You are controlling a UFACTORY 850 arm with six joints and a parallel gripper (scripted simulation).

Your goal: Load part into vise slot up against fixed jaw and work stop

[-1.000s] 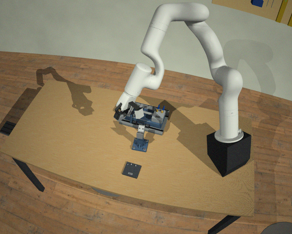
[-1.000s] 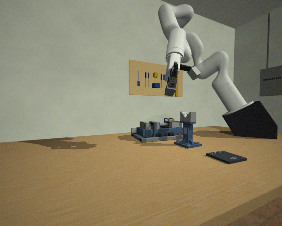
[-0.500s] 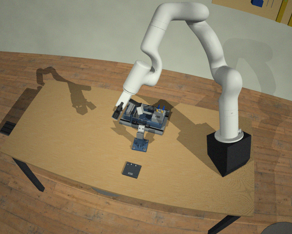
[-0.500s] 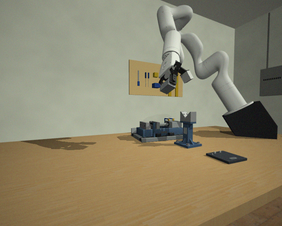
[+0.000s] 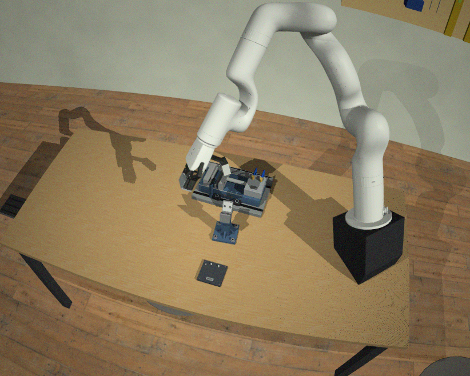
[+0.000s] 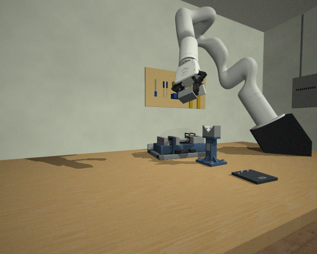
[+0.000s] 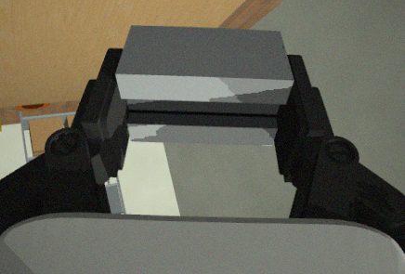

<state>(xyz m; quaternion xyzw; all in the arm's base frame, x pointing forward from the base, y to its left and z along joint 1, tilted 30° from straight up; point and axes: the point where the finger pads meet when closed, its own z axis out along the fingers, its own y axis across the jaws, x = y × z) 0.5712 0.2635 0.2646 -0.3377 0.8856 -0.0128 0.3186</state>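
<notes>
Now: hand 23 cm to the left of the grey fixed jaw, 21 cm above it and 1 cm short of it. From my hand the other things lie so: white cylinder rod: 23 cm to the right, 21 cm below, 11 cm behind; black work stop rod: 20 cm below, 18 cm to the right, 2 cm behind; grey block: right at my hand.
</notes>
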